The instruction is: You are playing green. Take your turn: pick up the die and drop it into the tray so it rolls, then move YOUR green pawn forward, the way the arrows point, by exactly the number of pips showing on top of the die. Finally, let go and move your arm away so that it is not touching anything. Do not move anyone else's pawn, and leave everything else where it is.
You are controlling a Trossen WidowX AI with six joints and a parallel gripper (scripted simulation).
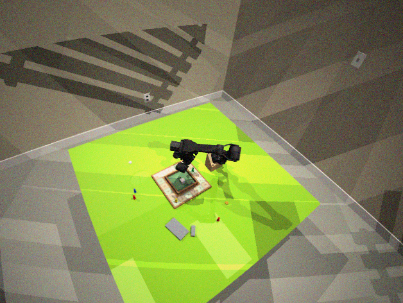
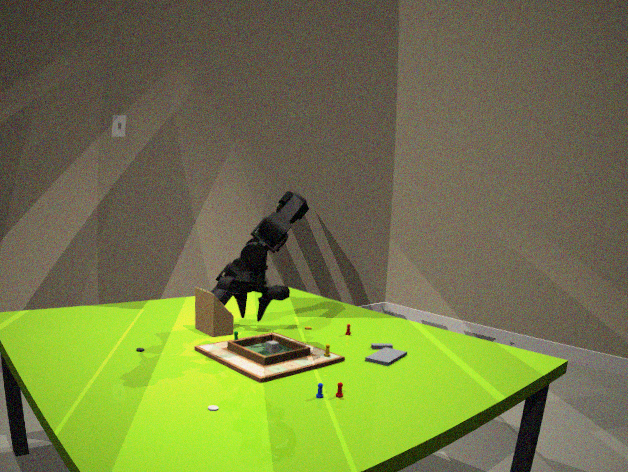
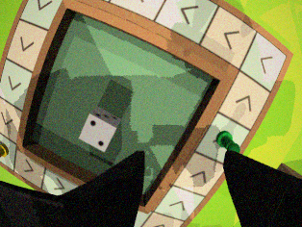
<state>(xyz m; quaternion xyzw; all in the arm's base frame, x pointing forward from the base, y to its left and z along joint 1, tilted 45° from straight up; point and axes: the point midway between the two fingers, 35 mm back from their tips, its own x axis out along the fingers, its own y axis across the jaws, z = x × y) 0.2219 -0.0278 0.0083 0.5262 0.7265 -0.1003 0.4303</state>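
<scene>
My gripper tip is 60 mm past the green pawn, 10 mm to the left of it and 70 mm above it. The rest, counted from my gripper tip: wooden-rimmed tray 50 mm ahead, 30 mm to the left, 90 mm below; then white die 50 mm ahead, 40 mm to the left, 70 mm below; then yellow pawn 150 mm ahead, 140 mm to the left, 70 mm below.
</scene>
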